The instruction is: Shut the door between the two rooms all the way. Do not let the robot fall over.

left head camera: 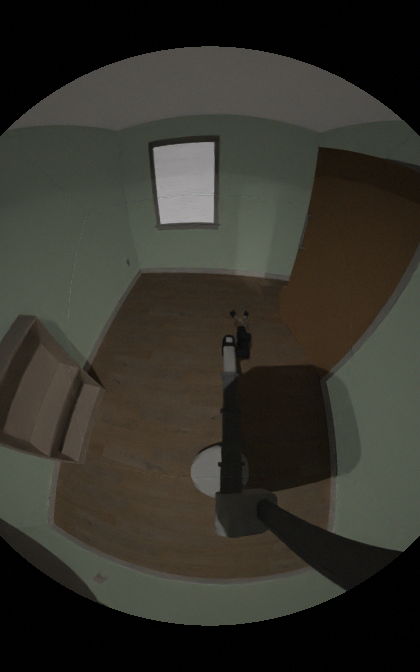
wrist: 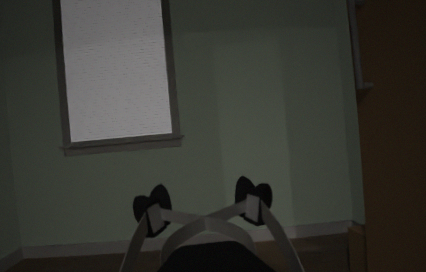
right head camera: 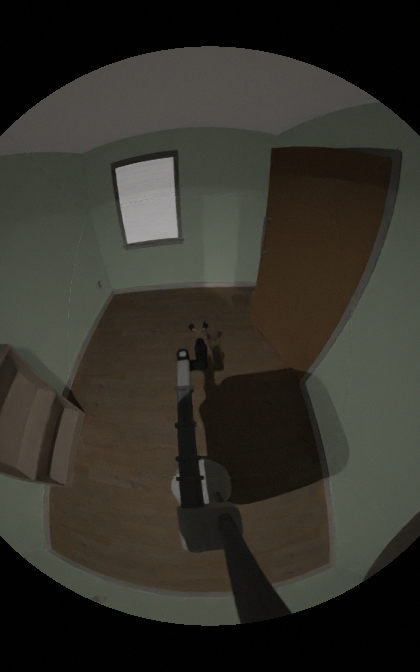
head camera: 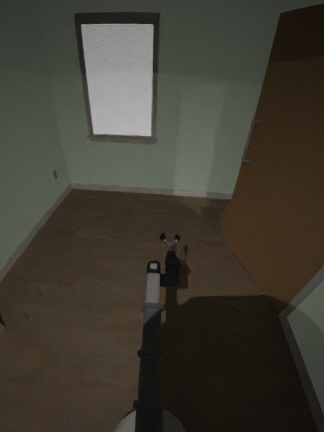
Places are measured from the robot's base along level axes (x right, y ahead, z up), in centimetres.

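Pixels of known places: gripper, fingertip midpoint: (left head camera: 238,310) (wrist: 202,196) (right head camera: 197,323) (head camera: 169,234); robot's base, origin of the base link: (left head camera: 218,470) (right head camera: 201,483).
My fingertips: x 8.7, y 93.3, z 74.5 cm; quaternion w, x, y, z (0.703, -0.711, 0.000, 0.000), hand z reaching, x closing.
For each thing: its top centre in the pictures, then the offset to it from my fingertips. "spot": a spot on its surface instead.
- grey bar handle, surface spot: (wrist: 356,50) spot: dx +63.9, dy +72.7, dz +32.6 cm
- furniture, surface spot: (left head camera: 55,400) spot: dx -134.5, dy -64.6, dz -28.8 cm
- small brown block-like part, middle of its top: (wrist: 389,234) dx +86.0, dy +91.8, dz -49.3 cm
The brown door (head camera: 285,165) (left head camera: 355,250) (right head camera: 320,250) (wrist: 395,150) stands ajar on the right, its free edge out in the room and its other side at the frame on the right wall. A grey bar handle (head camera: 249,141) (left head camera: 304,231) (right head camera: 263,235) (wrist: 356,50) is seen nearly edge-on at the free edge. My gripper (head camera: 170,237) (left head camera: 239,314) (right head camera: 198,326) (wrist: 202,196) is open and empty, to the left of the door and apart from it, below the handle's level in the wrist view. The latch and the doorway behind the door are hidden.
A window (head camera: 117,80) (wrist: 117,70) is in the far green wall. A beige, stepped piece of furniture (left head camera: 55,400) (right head camera: 40,430) stands at the left wall. A small brown block-like part (wrist: 356,250) shows low by the door's free edge. The right wall runs close beside my base.
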